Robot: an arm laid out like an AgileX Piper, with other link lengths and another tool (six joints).
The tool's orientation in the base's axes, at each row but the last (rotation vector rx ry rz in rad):
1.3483 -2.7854 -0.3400
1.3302 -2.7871 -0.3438
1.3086 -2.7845 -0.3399
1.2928 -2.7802 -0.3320
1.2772 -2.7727 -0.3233
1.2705 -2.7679 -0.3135
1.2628 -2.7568 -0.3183
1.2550 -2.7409 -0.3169
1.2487 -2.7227 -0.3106
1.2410 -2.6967 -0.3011
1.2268 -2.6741 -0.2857
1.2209 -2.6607 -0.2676
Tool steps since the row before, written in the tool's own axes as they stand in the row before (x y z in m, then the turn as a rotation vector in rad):
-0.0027 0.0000 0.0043 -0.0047 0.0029 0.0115
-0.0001 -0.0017 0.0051 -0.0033 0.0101 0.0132
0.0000 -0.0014 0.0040 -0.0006 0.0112 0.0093
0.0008 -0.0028 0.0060 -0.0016 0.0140 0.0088
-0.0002 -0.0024 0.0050 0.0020 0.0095 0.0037
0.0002 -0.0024 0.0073 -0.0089 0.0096 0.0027
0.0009 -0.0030 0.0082 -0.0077 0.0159 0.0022
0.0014 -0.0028 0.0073 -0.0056 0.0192 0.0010
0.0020 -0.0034 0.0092 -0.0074 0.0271 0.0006
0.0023 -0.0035 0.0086 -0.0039 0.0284 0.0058
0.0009 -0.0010 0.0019 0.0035 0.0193 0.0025
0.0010 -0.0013 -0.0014 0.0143 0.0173 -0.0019
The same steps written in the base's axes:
0.0012 0.0029 -0.0040 -0.0007 0.0075 -0.0103
0.0007 0.0000 -0.0053 -0.0073 0.0111 -0.0105
0.0005 -0.0002 -0.0042 -0.0093 0.0090 -0.0066
0.0007 -0.0013 -0.0065 -0.0107 0.0115 -0.0055
0.0012 -0.0006 -0.0054 -0.0089 0.0051 -0.0016
0.0005 -0.0006 -0.0076 -0.0017 0.0132 -0.0004
0.0002 -0.0014 -0.0087 -0.0071 0.0163 0.0015
-0.0002 -0.0018 -0.0077 -0.0106 0.0166 0.0034
-0.0007 -0.0025 -0.0097 -0.0152 0.0229 0.0057
-0.0009 -0.0030 -0.0090 -0.0196 0.0217 0.0012
-0.0003 -0.0011 -0.0020 -0.0169 0.0099 0.0027
0.0007 -0.0017 0.0011 -0.0212 0.0001 0.0076

